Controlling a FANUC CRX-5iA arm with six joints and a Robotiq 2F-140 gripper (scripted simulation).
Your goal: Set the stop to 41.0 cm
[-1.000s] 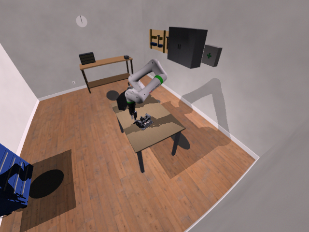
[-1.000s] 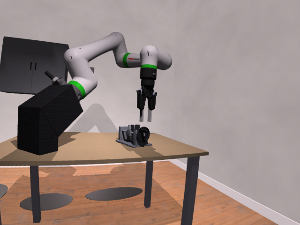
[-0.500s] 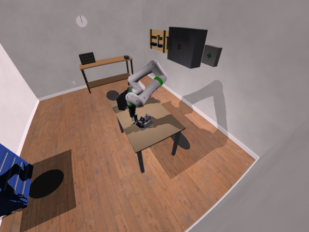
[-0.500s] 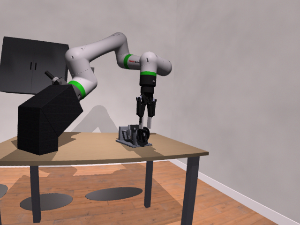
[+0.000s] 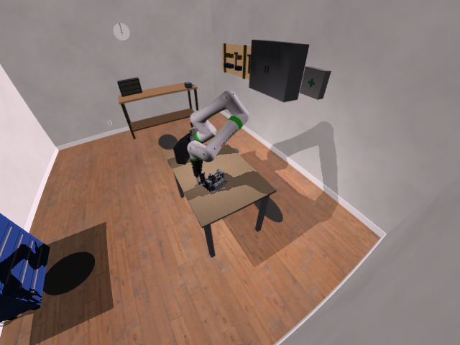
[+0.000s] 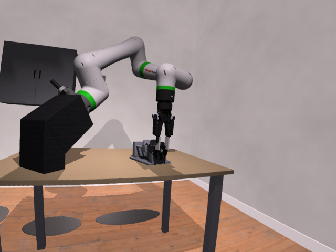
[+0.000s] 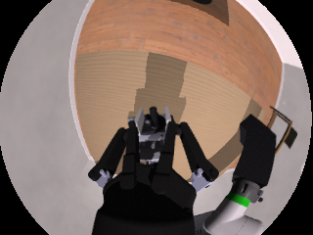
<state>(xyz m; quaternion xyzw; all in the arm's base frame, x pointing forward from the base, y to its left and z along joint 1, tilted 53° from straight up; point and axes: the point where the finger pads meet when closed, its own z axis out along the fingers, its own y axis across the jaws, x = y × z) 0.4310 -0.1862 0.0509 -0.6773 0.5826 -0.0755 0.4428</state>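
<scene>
Right now the black handwheel is 2 cm to the left of my hand and 2 cm below it. The rest, counted from my hand: grey stop: 13 cm to the left, 3 cm below, 2 cm behind.
</scene>
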